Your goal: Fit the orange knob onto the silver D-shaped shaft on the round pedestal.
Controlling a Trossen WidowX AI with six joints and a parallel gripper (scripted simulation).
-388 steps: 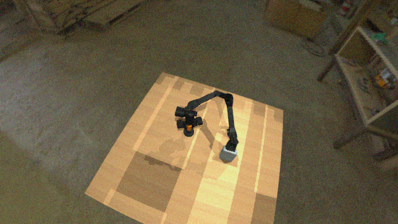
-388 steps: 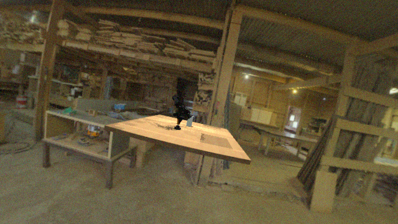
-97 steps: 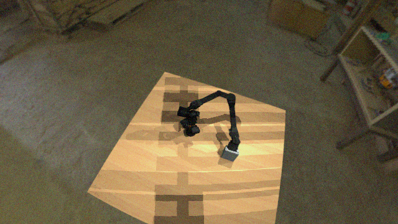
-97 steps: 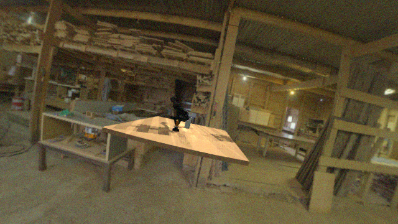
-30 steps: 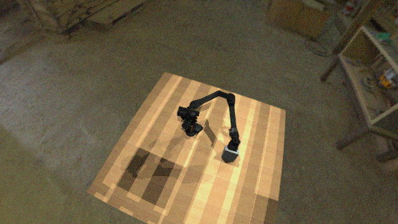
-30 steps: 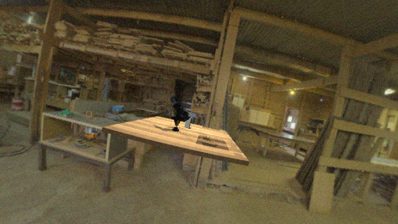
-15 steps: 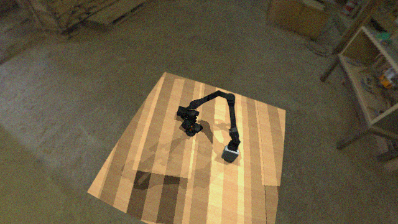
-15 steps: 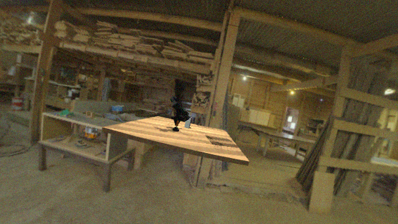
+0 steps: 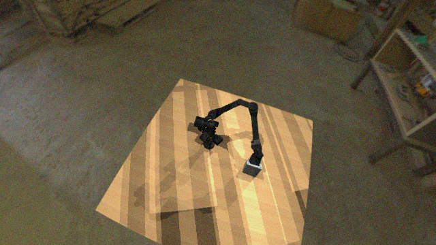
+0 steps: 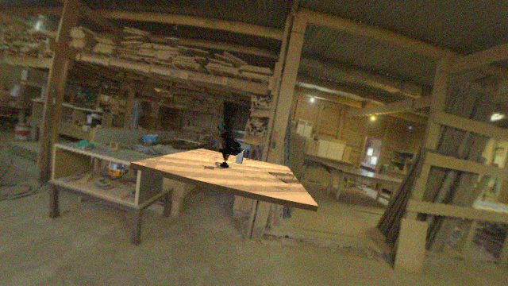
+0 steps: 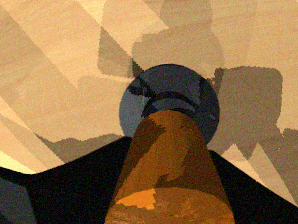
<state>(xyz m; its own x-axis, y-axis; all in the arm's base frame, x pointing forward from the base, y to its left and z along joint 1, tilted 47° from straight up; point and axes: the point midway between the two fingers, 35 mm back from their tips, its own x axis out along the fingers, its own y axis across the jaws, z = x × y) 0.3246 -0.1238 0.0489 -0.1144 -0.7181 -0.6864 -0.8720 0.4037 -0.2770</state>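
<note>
Now: the orange knob 3 cm above my gripper tip. Round my gripper tip: dark pedestal 4 cm below.
</note>
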